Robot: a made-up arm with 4 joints.
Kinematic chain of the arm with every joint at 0, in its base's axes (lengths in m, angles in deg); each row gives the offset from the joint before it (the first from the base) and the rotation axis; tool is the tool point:
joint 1: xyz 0 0 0.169 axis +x
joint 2: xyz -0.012 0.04 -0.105 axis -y
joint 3: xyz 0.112 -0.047 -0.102 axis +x
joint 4: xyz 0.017 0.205 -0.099 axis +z
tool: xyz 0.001 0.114 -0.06
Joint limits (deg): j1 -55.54..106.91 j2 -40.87..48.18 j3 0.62..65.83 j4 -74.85..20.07
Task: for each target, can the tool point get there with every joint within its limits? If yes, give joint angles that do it. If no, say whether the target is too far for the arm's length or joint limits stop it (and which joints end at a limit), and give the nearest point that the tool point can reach.
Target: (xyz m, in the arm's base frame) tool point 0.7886 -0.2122 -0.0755
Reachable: no: too far | nearest point 0.3289 -0.0304 -0.1290 | short by 0.497 m
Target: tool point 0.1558 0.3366 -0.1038
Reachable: yes | joints 1.36 -7.78 19.49 -31.90
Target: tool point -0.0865 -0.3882 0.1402
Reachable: no: joint limits stop it (at a limit: joint 1, joint 2, joint 3) | nearest point 0.0373 -0.1805 0.3866 | short by 0.345 m
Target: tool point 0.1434 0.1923 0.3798
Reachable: yes | joints 38.14 32.07 56.56 -46.52
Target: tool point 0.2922 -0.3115 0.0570
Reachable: no: joint limits stop it (at a limit: joint 1, joint 3, joint 4) | nearest point 0.2755 -0.1250 -0.1940 | short by 0.313 m
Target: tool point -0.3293 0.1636 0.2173
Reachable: no: joint limits stop it (at a limit: joint 2, joint 3, joint 4) | nearest point -0.0393 0.2582 0.2452 | short by 0.306 m
